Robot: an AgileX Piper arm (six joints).
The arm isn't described. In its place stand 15 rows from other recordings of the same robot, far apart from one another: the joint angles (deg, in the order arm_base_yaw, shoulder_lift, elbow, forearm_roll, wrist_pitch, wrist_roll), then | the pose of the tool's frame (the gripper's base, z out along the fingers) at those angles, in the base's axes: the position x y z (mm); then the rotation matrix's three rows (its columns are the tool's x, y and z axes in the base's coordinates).
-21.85, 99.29, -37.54, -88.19, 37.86, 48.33 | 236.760 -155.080 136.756; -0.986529 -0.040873 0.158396; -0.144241 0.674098 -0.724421; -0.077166 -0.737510 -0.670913
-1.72, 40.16, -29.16, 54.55, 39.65, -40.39 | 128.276 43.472 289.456; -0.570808 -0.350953 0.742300; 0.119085 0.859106 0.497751; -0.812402 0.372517 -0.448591
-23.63, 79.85, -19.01, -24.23, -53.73, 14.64 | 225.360 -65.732 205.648; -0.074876 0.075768 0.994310; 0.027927 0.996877 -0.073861; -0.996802 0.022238 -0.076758
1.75, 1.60, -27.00, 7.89, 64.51, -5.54 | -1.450 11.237 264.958; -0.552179 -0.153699 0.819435; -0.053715 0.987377 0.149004; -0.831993 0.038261 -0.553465
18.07, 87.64, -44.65, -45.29, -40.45, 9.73 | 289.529 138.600 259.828; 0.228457 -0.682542 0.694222; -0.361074 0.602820 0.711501; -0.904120 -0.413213 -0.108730
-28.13, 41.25, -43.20, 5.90, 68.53, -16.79 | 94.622 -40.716 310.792; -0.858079 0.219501 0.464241; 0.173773 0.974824 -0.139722; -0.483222 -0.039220 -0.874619
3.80, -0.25, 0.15, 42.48, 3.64, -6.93 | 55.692 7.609 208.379; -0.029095 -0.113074 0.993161; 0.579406 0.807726 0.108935; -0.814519 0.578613 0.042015
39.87, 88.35, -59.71, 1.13, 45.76, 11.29 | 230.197 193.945 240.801; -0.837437 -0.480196 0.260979; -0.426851 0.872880 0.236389; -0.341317 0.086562 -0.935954
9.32, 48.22, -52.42, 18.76, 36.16, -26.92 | 160.327 43.811 382.649; -0.350090 -0.406629 0.843854; -0.257268 0.907961 0.330788; -0.900694 -0.101291 -0.422481
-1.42, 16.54, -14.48, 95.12, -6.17, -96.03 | 79.704 -11.720 278.977; 0.039552 0.132187 0.990435; -0.016261 0.991165 -0.131635; -0.999085 -0.010899 0.041352
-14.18, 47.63, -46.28, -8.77, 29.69, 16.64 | 161.959 -48.010 356.124; -0.367518 0.372340 0.852228; 0.253870 0.921722 -0.293222; -0.894696 0.108590 -0.433276
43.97, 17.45, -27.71, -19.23, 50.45, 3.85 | 53.210 19.219 283.046; -0.315123 -0.573303 0.756321; -0.506644 0.775487 0.376737; -0.802502 -0.264467 -0.534835
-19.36, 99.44, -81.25, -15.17, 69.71, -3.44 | 318.542 -135.601 272.009; -0.977788 0.205300 0.042226; 0.186173 0.943249 -0.274994; -0.096286 -0.261024 -0.960518
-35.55, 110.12, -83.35, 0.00, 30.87, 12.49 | 349.554 -249.795 229.953; -0.505671 0.707519 0.493674; 0.627173 0.694404 -0.352785; -0.592411 0.131226 -0.794877
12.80, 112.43, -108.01, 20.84, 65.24, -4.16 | 415.581 124.565 316.967; -0.896947 -0.276339 0.345143; -0.120912 0.904171 0.409702; -0.425284 0.325749 -0.844406
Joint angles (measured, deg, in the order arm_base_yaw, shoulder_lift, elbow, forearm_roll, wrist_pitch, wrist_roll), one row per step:
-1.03, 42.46, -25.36, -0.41, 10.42, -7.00
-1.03, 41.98, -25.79, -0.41, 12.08, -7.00
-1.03, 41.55, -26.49, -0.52, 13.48, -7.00
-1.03, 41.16, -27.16, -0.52, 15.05, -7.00
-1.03, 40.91, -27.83, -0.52, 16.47, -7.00
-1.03, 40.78, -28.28, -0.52, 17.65, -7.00
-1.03, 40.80, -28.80, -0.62, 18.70, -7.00
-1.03, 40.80, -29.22, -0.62, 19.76, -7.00
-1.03, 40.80, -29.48, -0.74, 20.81, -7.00
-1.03, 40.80, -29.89, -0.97, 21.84, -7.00
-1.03, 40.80, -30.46, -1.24, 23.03, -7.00
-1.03, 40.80, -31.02, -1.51, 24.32, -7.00
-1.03, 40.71, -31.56, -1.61, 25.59, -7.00
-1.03, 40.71, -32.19, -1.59, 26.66, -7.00
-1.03, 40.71, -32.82, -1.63, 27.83, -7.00
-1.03, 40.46, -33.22, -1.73, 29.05, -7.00
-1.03, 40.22, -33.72, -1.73, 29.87, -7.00
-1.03, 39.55, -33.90, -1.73, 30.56, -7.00
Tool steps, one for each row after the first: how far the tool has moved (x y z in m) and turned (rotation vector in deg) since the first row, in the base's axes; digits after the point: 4 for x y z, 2 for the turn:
-0.0018, 0.0000, 0.0013, 0.01, 0.75, -0.01
-0.0031, 0.0000, 0.0045, -0.09, 1.02, 0.00
-0.0046, 0.0000, 0.0071, -0.09, 1.53, -0.02
-0.0056, 0.0000, 0.0096, -0.08, 2.03, -0.03
-0.0063, 0.0000, 0.0109, -0.07, 2.63, -0.04
-0.0066, -0.0001, 0.0123, -0.16, 3.18, -0.04
-0.0070, -0.0001, 0.0133, -0.15, 3.82, -0.05
-0.0075, -0.0002, 0.0133, -0.26, 4.61, -0.05
-0.0079, -0.0003, 0.0142, -0.48, 5.24, -0.05
-0.0083, -0.0005, 0.0159, -0.74, 5.86, -0.05
-0.0089, -0.0007, 0.0173, -1.00, 6.60, -0.07
-0.0098, -0.0008, 0.0189, -1.09, 7.24, -0.10
-0.0102, -0.0008, 0.0211, -1.06, 7.68, -0.12
-0.0107, -0.0009, 0.0231, -1.09, 8.22, -0.15
-0.0122, -0.0010, 0.0243, -1.18, 8.79, -0.18
-0.0134, -0.0010, 0.0267, -1.18, 8.87, -0.21
-0.0159, -0.0010, 0.0284, -1.18, 8.71, -0.23

